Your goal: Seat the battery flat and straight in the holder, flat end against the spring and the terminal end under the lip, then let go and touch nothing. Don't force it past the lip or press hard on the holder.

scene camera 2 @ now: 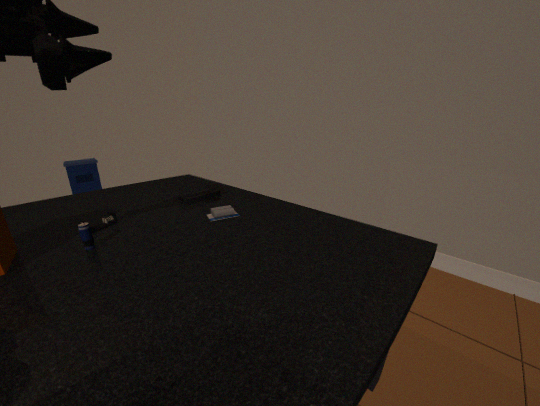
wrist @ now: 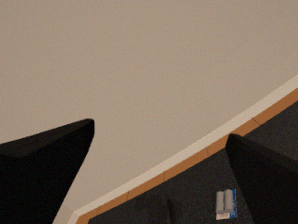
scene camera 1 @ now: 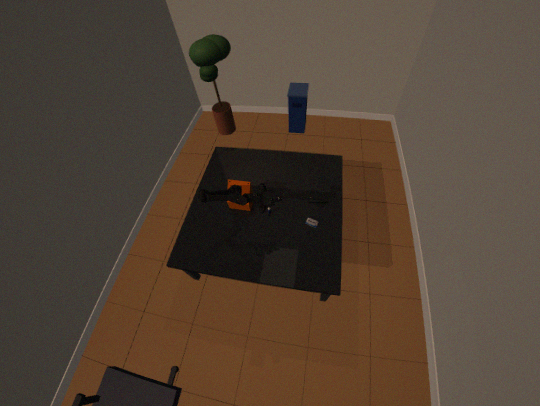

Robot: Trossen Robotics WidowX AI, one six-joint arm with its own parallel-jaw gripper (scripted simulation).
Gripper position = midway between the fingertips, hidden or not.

Note:
The gripper (scene camera 2: 104, 42) is open, with nothing in its grasp.
The gripper also shows in the wrist view (wrist: 162, 133).

